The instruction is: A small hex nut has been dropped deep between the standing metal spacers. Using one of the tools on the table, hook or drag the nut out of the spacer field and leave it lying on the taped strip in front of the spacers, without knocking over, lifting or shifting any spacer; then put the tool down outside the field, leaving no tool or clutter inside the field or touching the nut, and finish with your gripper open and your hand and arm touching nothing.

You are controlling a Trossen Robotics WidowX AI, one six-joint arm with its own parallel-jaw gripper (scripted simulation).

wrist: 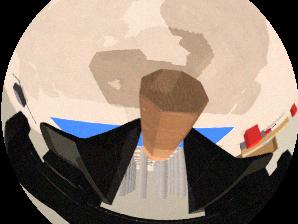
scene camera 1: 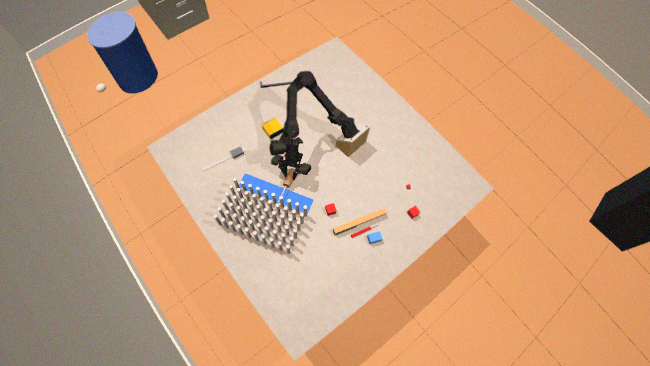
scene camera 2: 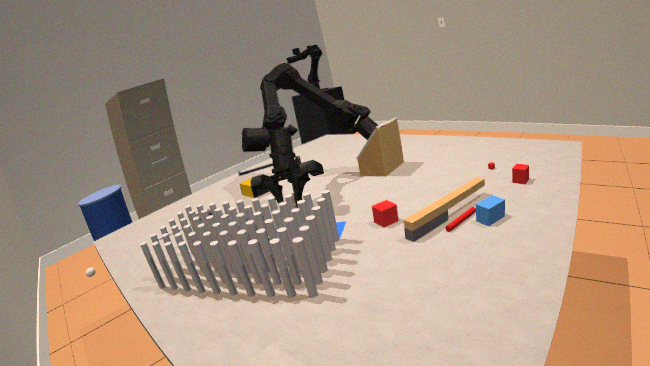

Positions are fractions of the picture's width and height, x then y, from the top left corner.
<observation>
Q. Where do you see a blue taped strip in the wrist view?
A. At 0.28,0.58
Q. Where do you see a wooden bar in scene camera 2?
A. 0.64,0.61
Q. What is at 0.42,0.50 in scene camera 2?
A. My gripper.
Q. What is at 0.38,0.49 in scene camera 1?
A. A blue taped strip.
</observation>
